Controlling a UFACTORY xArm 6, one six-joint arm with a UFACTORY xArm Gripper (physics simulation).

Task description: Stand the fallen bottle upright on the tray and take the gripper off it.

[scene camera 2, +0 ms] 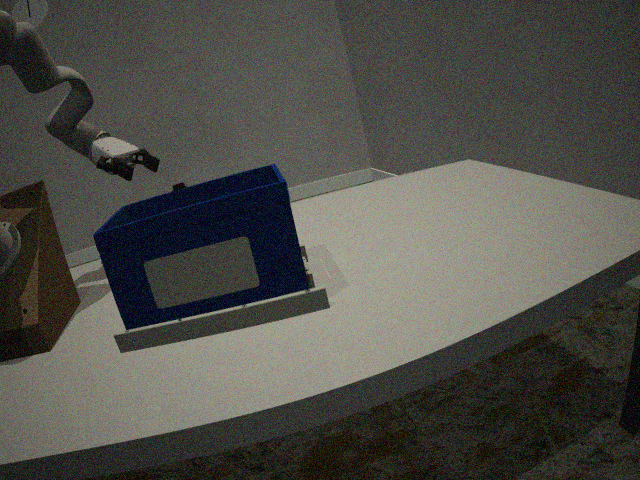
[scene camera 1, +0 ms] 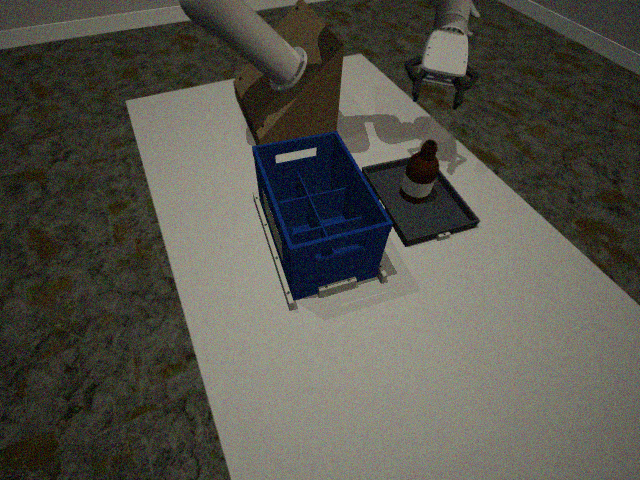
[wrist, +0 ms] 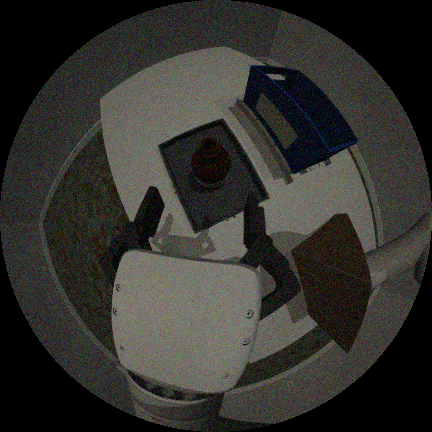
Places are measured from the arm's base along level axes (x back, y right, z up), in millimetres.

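Pixels of known places: gripper, fingertip midpoint: [scene camera 2: 145, 170] [scene camera 1: 435, 103] [wrist: 201, 197]; arm's base, origin of the base link: [scene camera 1: 289, 70] [wrist: 359, 273].
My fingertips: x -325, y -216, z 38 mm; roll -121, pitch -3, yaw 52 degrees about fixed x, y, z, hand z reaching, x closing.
Ahead of a thing's pixels: the offset from my fingertips to its top centre. "spot": to the spot under its first point. Level surfaces: height alone.
A brown bottle with a pale label @(dx -68, dy +50, dz -46 mm) [scene camera 1: 420, 176] [wrist: 211, 162] stands upright on the dark tray @(dx -85, dy +56, dz -181 mm) [scene camera 1: 429, 227] [wrist: 180, 192], nearer its back part in scene camera 1. In scene camera 2 a small dark tip, which looks like the bottle's top @(spot: dx -67, dy +63, dz -49 mm) [scene camera 2: 178, 186], shows over the crate's far rim; the tray does not show there. My gripper [scene camera 1: 434, 100] [scene camera 2: 144, 169] [wrist: 201, 197] is open with nothing between its fingers. It hangs above and behind the tray, well apart from the bottle.
A blue crate with compartments @(dx -86, dy +341, dz -31 mm) [scene camera 1: 336, 258] [scene camera 2: 206, 227] [wrist: 300, 120] stands beside the tray, inside pale rails @(spot: dx -120, dy +446, dz -177 mm) [scene camera 1: 276, 258] [scene camera 2: 222, 321] [wrist: 260, 142]. A brown box-like block [scene camera 1: 325, 98] [scene camera 2: 56, 304] [wrist: 332, 280] stands behind the crate on the white table @(dz -206 mm) [scene camera 1: 413, 372] [scene camera 2: 439, 268] [wrist: 150, 95]. A grey arm-like cylinder [scene camera 1: 248, 41] reaches over the block.
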